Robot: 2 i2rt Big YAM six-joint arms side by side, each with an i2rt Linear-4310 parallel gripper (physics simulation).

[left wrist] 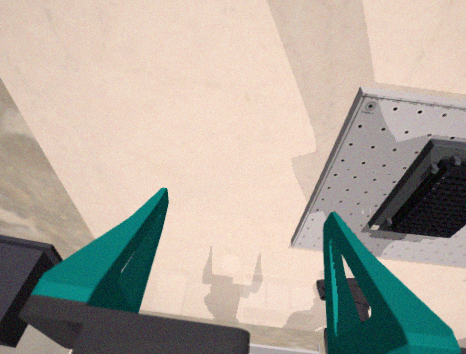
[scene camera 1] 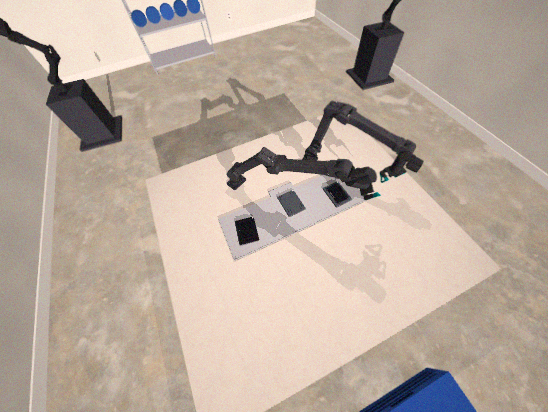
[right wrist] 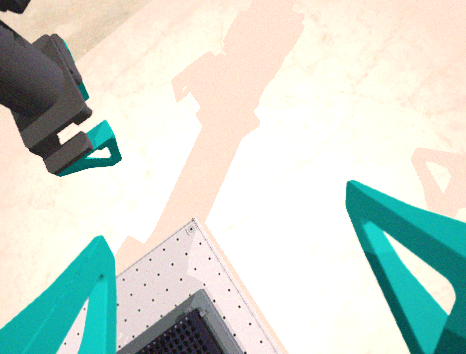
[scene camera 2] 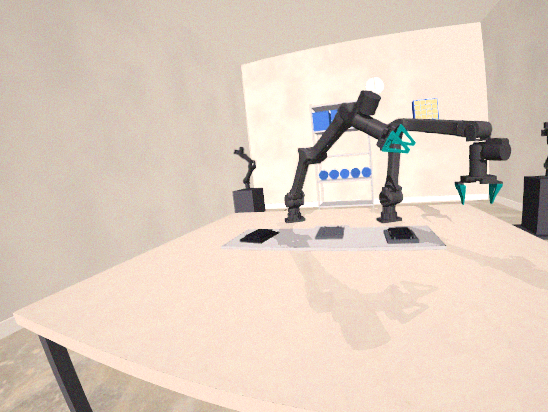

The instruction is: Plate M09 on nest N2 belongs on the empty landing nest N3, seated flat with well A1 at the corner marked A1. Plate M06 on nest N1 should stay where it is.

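A black plate covers the nest at the picture's left end of the grey board; how it is seated is unclear. The middle nest is grey and bears no plate. Another black plate sits in the nest at the picture's right end. Plate, nest and A1 labels are unreadable. My left gripper is open, pointing down, beyond the board's right end. My right gripper is open and empty, high above that end.
The perforated board lies on the pale table. The two grippers are near each other; the left one shows at the upper left of the right wrist view. Arm shadows cross the board and table.
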